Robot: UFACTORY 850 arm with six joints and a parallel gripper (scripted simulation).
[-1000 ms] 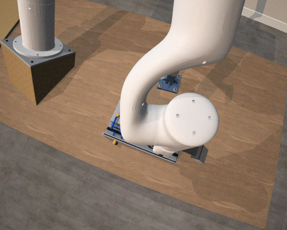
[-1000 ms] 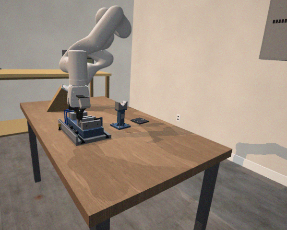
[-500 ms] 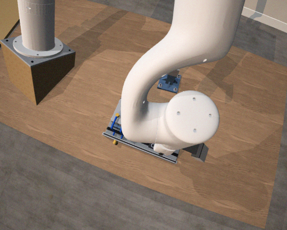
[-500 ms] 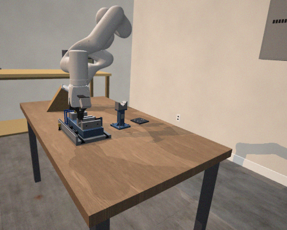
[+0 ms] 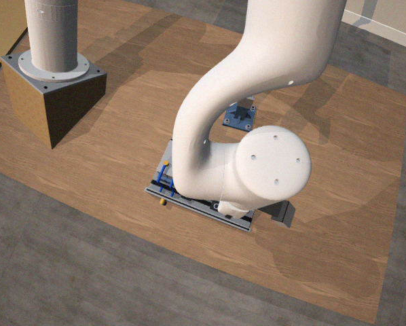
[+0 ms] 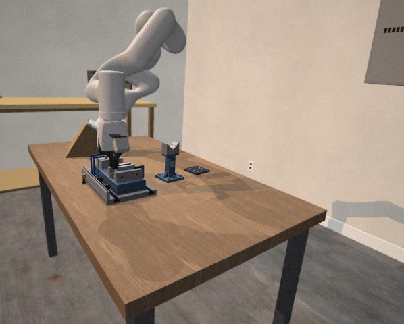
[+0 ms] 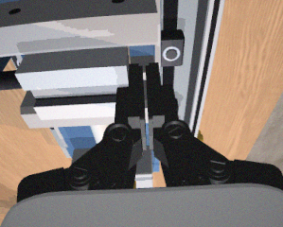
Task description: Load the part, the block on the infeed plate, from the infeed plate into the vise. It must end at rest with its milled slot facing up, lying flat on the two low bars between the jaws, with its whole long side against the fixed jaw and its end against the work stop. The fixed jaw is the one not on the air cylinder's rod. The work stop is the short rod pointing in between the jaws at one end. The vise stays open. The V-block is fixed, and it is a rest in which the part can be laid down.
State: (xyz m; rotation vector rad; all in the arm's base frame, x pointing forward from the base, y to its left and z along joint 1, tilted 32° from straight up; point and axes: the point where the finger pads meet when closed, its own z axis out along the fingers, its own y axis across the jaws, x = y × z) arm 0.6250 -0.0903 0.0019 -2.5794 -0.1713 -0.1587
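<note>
My gripper is now 40 mm to the right of the part, 20 mm above it and 10 mm past it. Round my hand: work stop: 90 mm to the left, 30 mm below, 10 mm behind; moving jaw: 40 mm to the left, 40 mm below, 40 mm behind; fixed jaw: 50 mm to the left, 40 mm below, 20 mm ahead.
</note>
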